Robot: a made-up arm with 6 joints.
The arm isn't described. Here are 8 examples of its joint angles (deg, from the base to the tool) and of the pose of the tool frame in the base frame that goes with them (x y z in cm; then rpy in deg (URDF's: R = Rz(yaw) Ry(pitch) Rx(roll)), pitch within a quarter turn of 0, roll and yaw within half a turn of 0).
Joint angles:
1: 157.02 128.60 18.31 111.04 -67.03 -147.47
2: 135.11 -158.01 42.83 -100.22 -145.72 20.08
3: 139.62 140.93 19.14 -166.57 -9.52 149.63
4: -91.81 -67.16 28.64 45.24 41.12 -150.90
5: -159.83 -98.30 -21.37 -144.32 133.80 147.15
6: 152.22 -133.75 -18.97 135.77 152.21 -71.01
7: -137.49 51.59 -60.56 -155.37 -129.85 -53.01
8: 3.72 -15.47 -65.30 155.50 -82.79 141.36
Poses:
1: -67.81 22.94 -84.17 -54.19 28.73 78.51
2: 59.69 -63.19 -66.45 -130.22 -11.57 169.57
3: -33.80 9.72 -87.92 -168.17 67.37 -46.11
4: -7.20 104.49 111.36 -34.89 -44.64 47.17
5: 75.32 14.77 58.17 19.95 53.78 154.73
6: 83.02 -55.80 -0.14 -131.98 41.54 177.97
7: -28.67 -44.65 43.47 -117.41 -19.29 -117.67
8: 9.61 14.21 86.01 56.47 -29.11 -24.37
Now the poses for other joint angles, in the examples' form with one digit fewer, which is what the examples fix.
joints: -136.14 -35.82 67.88 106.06 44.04 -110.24
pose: 61.9 53.7 148.6 -89.7 -48.1 -47.6
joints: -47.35 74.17 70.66 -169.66 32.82 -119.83
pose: 106.4 -93.9 47.1 -72.9 35.7 -54.2
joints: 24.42 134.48 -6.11 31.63 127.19 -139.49
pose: 38.0 3.3 -78.0 163.6 8.1 49.4
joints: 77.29 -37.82 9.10 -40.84 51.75 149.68
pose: 6.9 -20.6 131.6 -30.1 -59.1 -13.9
